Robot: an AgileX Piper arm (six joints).
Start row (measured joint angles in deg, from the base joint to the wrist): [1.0, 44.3, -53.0, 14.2, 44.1, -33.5]
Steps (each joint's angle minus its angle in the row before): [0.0, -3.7, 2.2, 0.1, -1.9, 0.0]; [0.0, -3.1, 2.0, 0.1, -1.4, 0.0]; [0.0, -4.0, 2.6, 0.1, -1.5, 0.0]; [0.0, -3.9, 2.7, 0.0, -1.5, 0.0]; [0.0, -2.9, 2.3, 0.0, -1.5, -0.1]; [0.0, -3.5, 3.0, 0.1, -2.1, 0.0]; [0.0, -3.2, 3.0, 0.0, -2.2, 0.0]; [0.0, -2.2, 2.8, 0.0, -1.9, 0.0]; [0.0, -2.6, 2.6, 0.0, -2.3, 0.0]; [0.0, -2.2, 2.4, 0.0, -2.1, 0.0]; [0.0, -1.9, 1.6, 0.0, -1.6, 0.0]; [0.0, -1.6, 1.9, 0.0, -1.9, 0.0]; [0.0, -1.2, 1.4, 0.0, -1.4, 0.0]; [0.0, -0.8, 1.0, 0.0, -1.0, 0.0]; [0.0, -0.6, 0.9, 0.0, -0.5, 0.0]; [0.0, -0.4, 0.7, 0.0, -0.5, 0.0]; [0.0, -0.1, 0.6, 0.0, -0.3, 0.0]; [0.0, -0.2, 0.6, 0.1, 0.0, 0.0]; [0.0, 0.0, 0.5, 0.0, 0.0, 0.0]
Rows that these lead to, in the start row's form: [1.0, 40.6, -50.8, 14.3, 42.2, -33.5]; [1.0, 37.5, -48.8, 14.4, 40.8, -33.5]; [1.0, 33.5, -46.2, 14.5, 39.3, -33.5]; [1.0, 29.6, -43.5, 14.5, 37.8, -33.5]; [1.0, 26.7, -41.2, 14.5, 36.3, -33.6]; [1.0, 23.2, -38.2, 14.6, 34.2, -33.6]; [1.0, 20.0, -35.2, 14.6, 32.0, -33.6]; [1.0, 17.8, -32.4, 14.6, 30.1, -33.6]; [1.0, 15.2, -29.8, 14.6, 27.8, -33.6]; [1.0, 13.0, -27.4, 14.6, 25.7, -33.6]; [1.0, 11.1, -25.8, 14.6, 24.1, -33.6]; [1.0, 9.5, -23.9, 14.6, 22.2, -33.6]; [1.0, 8.3, -22.5, 14.6, 20.8, -33.6]; [1.0, 7.5, -21.5, 14.6, 19.8, -33.6]; [1.0, 6.9, -20.6, 14.6, 19.3, -33.6]; [1.0, 6.5, -19.9, 14.6, 18.8, -33.6]; [1.0, 6.4, -19.3, 14.6, 18.5, -33.6]; [1.0, 6.2, -18.7, 14.7, 18.5, -33.6]; [1.0, 6.2, -18.2, 14.7, 18.5, -33.6]
